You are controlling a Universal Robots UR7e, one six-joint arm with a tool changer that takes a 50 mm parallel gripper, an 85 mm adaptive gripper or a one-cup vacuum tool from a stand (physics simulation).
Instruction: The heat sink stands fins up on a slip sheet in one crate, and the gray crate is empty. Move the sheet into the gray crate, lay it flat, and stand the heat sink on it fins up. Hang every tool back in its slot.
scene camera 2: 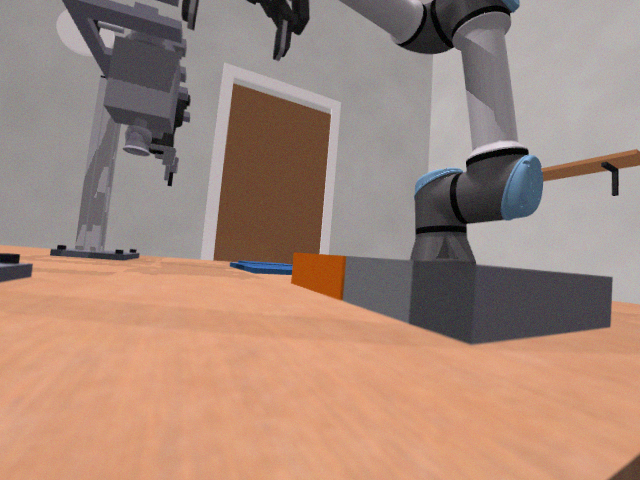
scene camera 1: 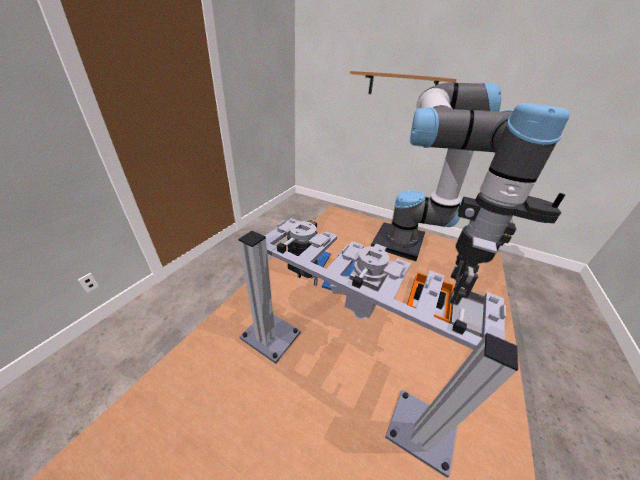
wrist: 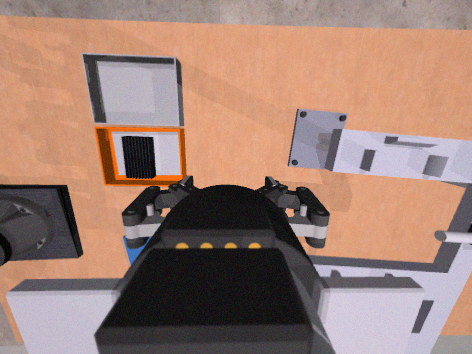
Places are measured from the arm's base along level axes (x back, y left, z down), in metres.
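Pixels of known places: arm's base, origin of its link: (scene camera 1: 401,238) (wrist: 22,223).
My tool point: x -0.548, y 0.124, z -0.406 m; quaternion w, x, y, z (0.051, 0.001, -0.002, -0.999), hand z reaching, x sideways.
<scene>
For each thing: its top centre in the pictures, then the offset to it from my tool point.
- heat sink, centre of its top: (wrist: 136,158) (scene camera 1: 430,293) dx +0.221, dy +0.013, dz +0.403 m
- white slip sheet, centre of its top: (wrist: 147,154) (scene camera 1: 429,301) dx +0.207, dy +0.018, dz +0.433 m
- orange crate, centre of its top: (scene camera 2: 377,259) (wrist: 140,158) (scene camera 1: 431,294) dx +0.207, dy +0.015, dz +0.395 m
- gray crate, centre of its top: (scene camera 2: 474,266) (wrist: 132,91) (scene camera 1: 474,309) dx +0.191, dy +0.156, dz +0.395 m
- vacuum tool, centre of its top: (scene camera 2: 157,36) (scene camera 1: 370,251) dx -0.080, dy -0.207, dz +0.073 m
The heat sink (wrist: 139,156) (scene camera 1: 440,299) is a black finned block, fins up, on the white slip sheet (wrist: 170,155) inside the orange crate (wrist: 106,160) (scene camera 2: 317,273). It sits toward the robot-base side of the sheet. The gray crate (wrist: 93,100) (scene camera 2: 537,302) stands beside the orange one and is empty. My gripper (wrist: 229,183) (scene camera 1: 461,291), the adaptive one, is open with nothing between its fingers. It is high above the table, off to one side of the crates in the wrist view. In scene camera 2 the crate walls hide the heat sink and sheet.
The tool stand (scene camera 1: 390,299) (wrist: 400,272) spans the table on two posts. A vacuum tool (scene camera 1: 360,302) (scene camera 2: 139,87) hangs in its middle slot and another tool (scene camera 1: 302,258) in the far-left slot; the right slot is empty. A blue panel (scene camera 2: 261,267) (wrist: 134,249) lies near the robot base (wrist: 72,220).
</scene>
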